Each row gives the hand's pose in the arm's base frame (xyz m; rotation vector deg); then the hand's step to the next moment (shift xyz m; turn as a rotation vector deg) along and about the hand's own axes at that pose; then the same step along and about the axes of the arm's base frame.
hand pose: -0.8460 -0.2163 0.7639 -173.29 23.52 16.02
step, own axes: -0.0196 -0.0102 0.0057 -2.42 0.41 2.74
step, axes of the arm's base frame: -0.0168 0.0154 -0.0013 -2.87 0.50 -2.25
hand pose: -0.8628 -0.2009 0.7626 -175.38 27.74 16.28
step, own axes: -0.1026 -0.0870 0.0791 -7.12 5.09 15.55
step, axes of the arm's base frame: -0.0829 0.1184 -0.0588 -10.95 -1.79 -13.98
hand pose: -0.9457 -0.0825 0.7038 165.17 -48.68 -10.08
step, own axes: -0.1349 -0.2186 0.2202 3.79 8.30 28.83
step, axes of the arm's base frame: -0.0293 0.2354 -0.2413 -5.52 -11.64 -27.36
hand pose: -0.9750 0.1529 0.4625 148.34 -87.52 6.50
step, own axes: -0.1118 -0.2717 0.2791 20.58 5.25 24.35
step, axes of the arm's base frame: 0.1829 0.1839 -0.3113 5.29 -24.03 -20.94
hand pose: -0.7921 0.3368 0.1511 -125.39 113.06 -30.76
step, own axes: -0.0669 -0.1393 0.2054 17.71 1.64 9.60
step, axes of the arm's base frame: 0.1981 0.0570 -0.1535 3.18 -18.86 -6.53
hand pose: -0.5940 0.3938 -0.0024 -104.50 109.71 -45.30
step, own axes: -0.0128 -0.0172 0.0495 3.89 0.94 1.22
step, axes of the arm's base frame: 0.0453 0.0059 -0.0287 -0.31 -4.02 -1.12
